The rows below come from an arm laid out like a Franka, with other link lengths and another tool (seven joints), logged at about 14 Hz.
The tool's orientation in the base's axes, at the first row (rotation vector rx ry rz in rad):
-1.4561 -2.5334 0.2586
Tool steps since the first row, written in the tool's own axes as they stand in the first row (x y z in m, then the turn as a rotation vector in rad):
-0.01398 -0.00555 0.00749 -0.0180 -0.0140 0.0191
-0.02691 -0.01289 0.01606 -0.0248 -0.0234 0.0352
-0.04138 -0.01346 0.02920 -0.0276 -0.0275 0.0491
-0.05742 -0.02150 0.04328 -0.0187 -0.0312 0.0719
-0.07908 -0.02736 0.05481 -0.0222 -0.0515 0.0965
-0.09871 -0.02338 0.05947 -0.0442 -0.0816 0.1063
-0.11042 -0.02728 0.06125 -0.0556 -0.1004 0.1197
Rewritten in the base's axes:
0.00027 -0.01523 -0.00709 -0.0078 -0.0235 -0.0165
-0.00174 -0.03049 -0.01468 -0.0166 -0.0348 -0.0303
0.00141 -0.04394 -0.02851 -0.0223 -0.0399 -0.0429
-0.00112 -0.06251 -0.04151 -0.0358 -0.0352 -0.0631
0.00159 -0.08475 -0.05312 -0.0574 -0.0495 -0.0819
0.01330 -0.10000 -0.06042 -0.0742 -0.0840 -0.0858
0.01534 -0.11217 -0.06222 -0.0877 -0.1038 -0.0950

